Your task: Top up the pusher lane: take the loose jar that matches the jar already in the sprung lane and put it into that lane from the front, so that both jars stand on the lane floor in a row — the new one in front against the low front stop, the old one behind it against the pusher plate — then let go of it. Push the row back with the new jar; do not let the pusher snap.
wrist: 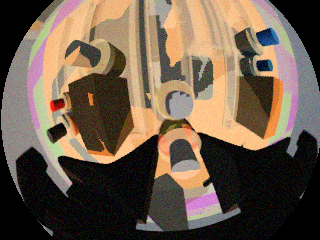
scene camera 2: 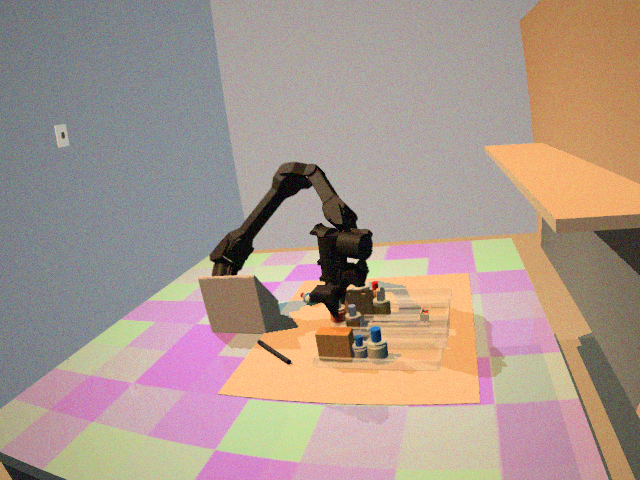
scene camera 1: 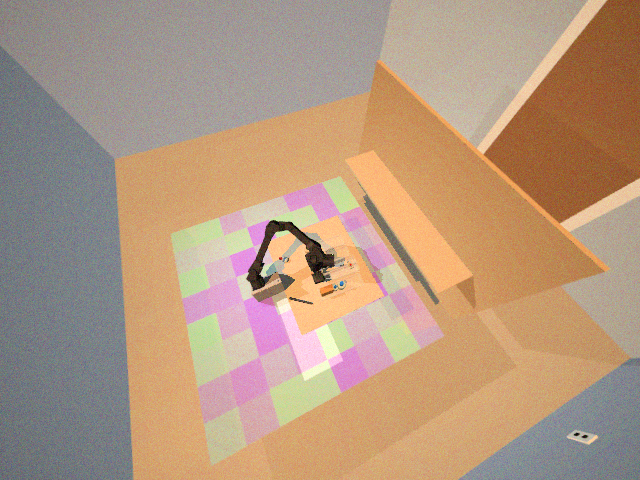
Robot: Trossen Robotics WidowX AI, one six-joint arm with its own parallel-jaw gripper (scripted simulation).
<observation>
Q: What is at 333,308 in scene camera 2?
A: My gripper.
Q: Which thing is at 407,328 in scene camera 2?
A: A clear lane rack.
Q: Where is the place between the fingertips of my gripper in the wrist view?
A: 177,137
</observation>
